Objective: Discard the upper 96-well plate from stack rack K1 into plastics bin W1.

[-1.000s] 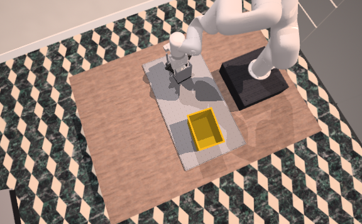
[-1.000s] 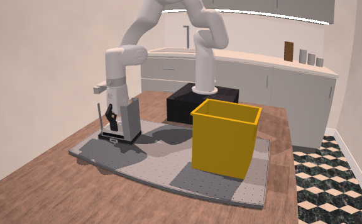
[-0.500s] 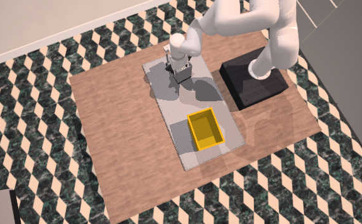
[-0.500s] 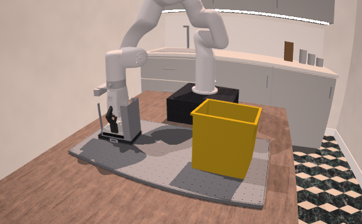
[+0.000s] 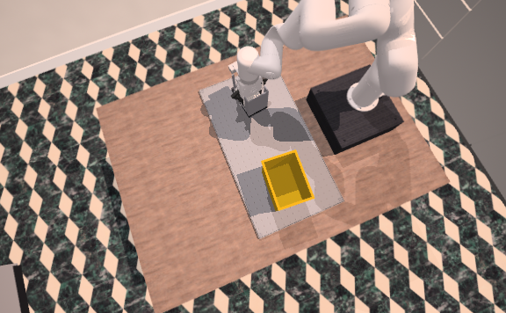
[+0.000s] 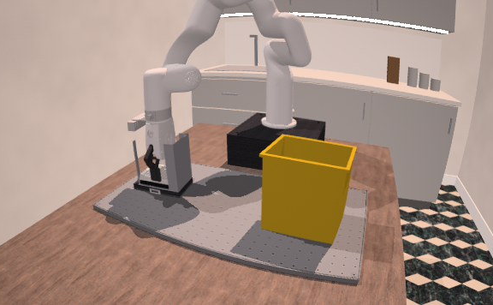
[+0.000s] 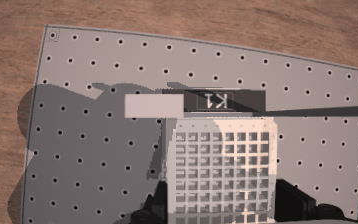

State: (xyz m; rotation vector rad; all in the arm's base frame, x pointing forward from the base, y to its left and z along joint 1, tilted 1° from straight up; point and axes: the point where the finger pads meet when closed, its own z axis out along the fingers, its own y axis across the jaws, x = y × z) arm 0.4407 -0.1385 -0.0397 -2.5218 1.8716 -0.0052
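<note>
The white 96-well plate is 1 cm below my hand. Also, from my hand: thin post 6 cm ahead, 5 cm to the right, 3 cm above; black plate 2 cm below; grey side wall 2 cm behind, 6 cm to the left, 3 cm above.
</note>
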